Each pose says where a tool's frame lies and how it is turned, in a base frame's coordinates. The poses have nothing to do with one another.
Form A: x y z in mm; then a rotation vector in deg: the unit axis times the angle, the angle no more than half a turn.
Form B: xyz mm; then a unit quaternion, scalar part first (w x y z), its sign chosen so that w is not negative. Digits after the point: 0 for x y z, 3 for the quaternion.
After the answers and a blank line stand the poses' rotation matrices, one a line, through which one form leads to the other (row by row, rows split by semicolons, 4 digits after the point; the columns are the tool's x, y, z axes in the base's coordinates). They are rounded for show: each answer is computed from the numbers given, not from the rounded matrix.
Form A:
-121 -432 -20 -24.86 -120.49 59.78
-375 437 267 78.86 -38.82 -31.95
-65 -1 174 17.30 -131.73 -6.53
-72 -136 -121 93.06 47.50 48.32
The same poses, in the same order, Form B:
-121 -432 -20 0.368 -0.169 -0.819 0.406
-375 437 267 0.685 0.614 -0.302 -0.249
-65 -1 174 0.399 0.119 -0.908 -0.045
-72 -136 -121 0.536 0.682 0.348 0.354

-0.6717 -0.0225 -0.7405; 0.5760 0.6127 -0.5411; 0.4659 -0.7900 -0.3986
0.6932 -0.0305 -0.7201; -0.7125 0.1214 -0.6911; 0.1085 0.9921 0.0624
-0.6538 -0.1808 -0.7347; -0.2526 0.9675 -0.0133; 0.7133 0.1769 -0.6782
0.5065 0.0951 0.8570; 0.8552 -0.1819 -0.4853; 0.1097 0.9787 -0.1734

